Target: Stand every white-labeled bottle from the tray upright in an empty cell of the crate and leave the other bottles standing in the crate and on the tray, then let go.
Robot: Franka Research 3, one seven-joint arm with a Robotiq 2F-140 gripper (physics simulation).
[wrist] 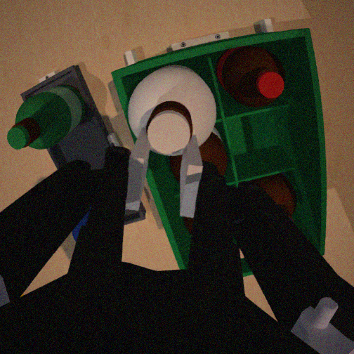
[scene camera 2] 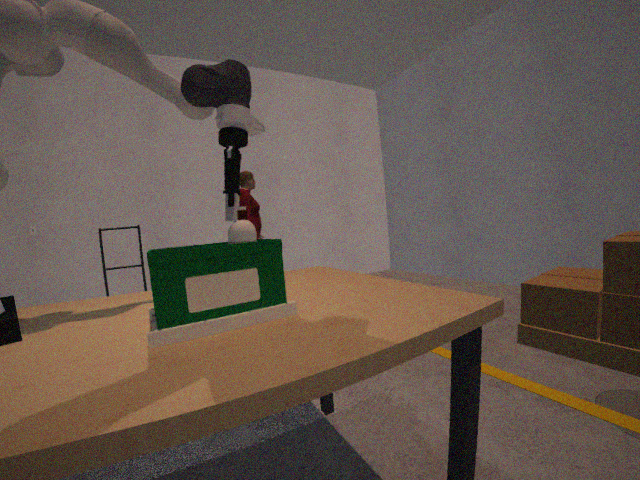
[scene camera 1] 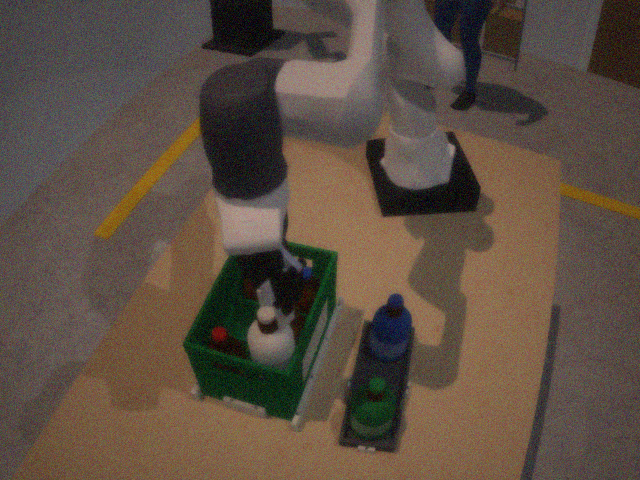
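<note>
A white-labeled bottle (scene camera 1: 270,343) (scene camera 2: 241,231) (wrist: 172,87) stands upright in a front corner cell of the green crate (scene camera 1: 248,386) (scene camera 2: 168,294) (wrist: 321,150), its white shoulder above the rim. My gripper (scene camera 1: 276,305) (scene camera 2: 232,214) (wrist: 166,150) points down, shut on its neck just below the pale cap. A red-capped brown bottle (scene camera 1: 219,335) (wrist: 270,85) stands in the cell beside it. Brown bottles (scene camera 1: 305,302) (wrist: 207,157) stand behind, partly hidden by the fingers. A blue bottle (scene camera 1: 390,330) and a green bottle (scene camera 1: 373,413) (wrist: 47,120) stand on the dark tray (scene camera 1: 385,373) (wrist: 82,142).
The crate's raised walls and cell dividers surround the held bottle. The tray stands apart from the crate on the table. Another brown bottle (wrist: 280,195) shows beyond an empty cell in the wrist view. The black arm base (scene camera 1: 429,201) stands farther back.
</note>
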